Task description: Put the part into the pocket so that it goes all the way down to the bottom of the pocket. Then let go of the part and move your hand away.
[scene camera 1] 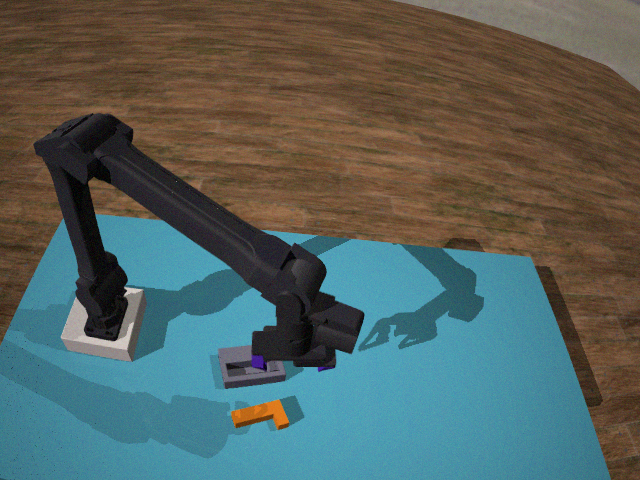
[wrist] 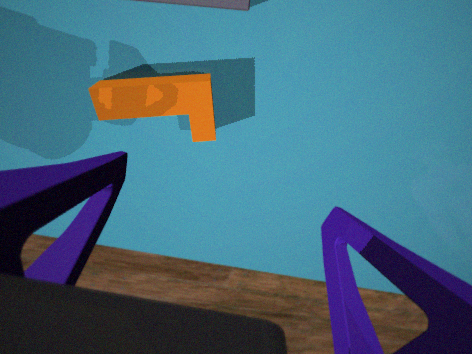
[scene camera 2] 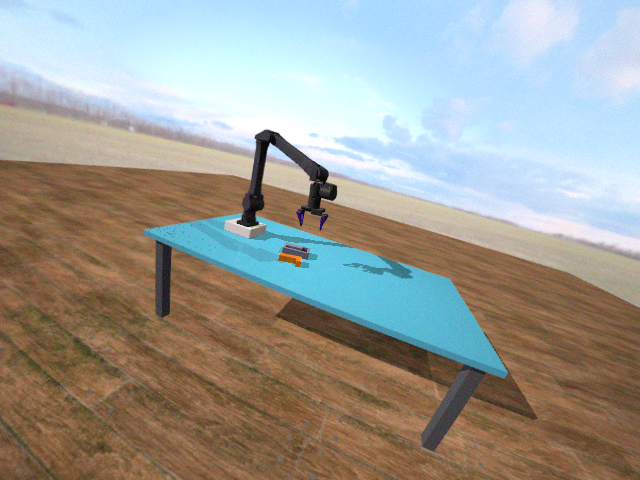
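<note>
The orange L-shaped part lies on the table beside the grey pocket block, apart from it. Its short leg points away from the block. The grey block stands on the table. Its pocket looks empty where it shows in scene camera 1; a finger hides some of it. In the wrist view a strip of the block's edge shows at the top. My gripper is open and empty, well above the table. In the wrist view the part lies beyond the fingertips, toward the left finger.
The blue table carries the arm's white base block at the left in scene camera 1. A table edge with wooden floor behind it shows low in the wrist view. Arm shadows cross the table.
</note>
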